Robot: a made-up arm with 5 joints.
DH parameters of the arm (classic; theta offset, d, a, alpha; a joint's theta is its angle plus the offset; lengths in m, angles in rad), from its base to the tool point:
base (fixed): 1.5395 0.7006 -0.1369 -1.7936
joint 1: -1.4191 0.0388 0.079 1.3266
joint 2: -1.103 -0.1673 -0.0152 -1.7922
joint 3: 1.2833 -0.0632 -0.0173 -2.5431
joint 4: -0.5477 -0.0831 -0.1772 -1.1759
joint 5: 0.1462 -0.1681 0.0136 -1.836
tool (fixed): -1.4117 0.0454 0 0
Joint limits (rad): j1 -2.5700..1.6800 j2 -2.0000..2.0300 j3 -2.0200..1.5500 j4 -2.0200..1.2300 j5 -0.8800..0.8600
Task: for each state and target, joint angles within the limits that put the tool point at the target. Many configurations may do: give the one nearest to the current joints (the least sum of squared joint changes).
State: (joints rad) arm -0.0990 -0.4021 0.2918 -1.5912 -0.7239
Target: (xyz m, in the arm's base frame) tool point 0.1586 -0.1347 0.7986
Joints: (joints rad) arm 0.4869 -0.5951 0.0809 -1.5268 -0.8800
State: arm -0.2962 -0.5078 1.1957 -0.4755 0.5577
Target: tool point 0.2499 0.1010 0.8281
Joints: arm -0.4955 -0.7716 1.5500 -0.7666 0.4518
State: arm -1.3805 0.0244 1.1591 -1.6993 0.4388
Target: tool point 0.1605 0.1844 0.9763
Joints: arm -0.6215 0.3283 1.5500 -1.6886 0.8054
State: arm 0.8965 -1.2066 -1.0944 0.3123 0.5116
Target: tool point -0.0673 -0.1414 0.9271
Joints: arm 0.3727 -1.3601 -0.4335 -0.3925 0.5695
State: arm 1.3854 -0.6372 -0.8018 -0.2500 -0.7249
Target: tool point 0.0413 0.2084 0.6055
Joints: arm 1.3132 -1.4198 -0.9994 0.3234 -0.6783
